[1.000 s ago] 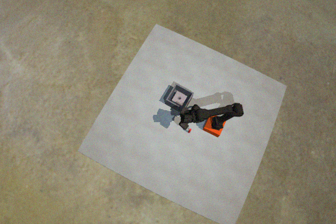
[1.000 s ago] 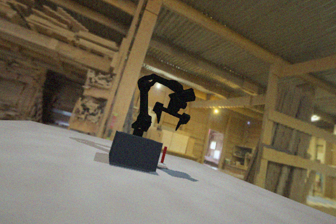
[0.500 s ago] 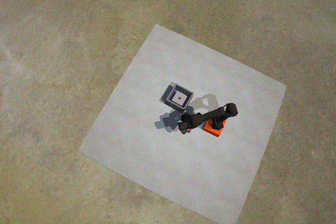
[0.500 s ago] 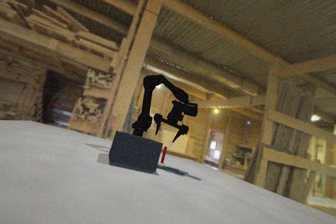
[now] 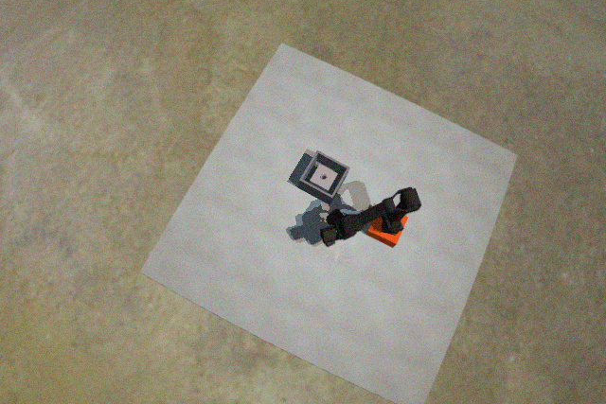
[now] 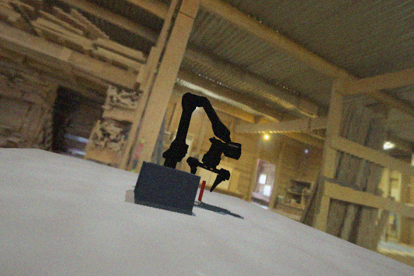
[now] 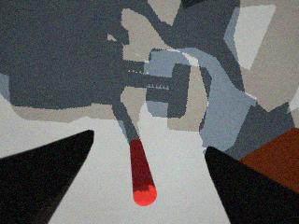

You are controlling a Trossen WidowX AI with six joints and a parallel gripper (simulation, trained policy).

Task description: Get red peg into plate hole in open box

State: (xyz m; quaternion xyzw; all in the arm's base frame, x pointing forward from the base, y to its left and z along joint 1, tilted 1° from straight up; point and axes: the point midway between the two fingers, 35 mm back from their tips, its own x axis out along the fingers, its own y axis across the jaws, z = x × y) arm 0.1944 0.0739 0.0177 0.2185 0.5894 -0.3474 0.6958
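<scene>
My gripper tip is 20 mm to the right of the red peg, 10 mm past it and 10 mm above it. The rest, counted from my gripper tip: dark box 210 mm to the right, 130 mm ahead, 20 mm below; plate 210 mm to the right, 130 mm ahead.
</scene>
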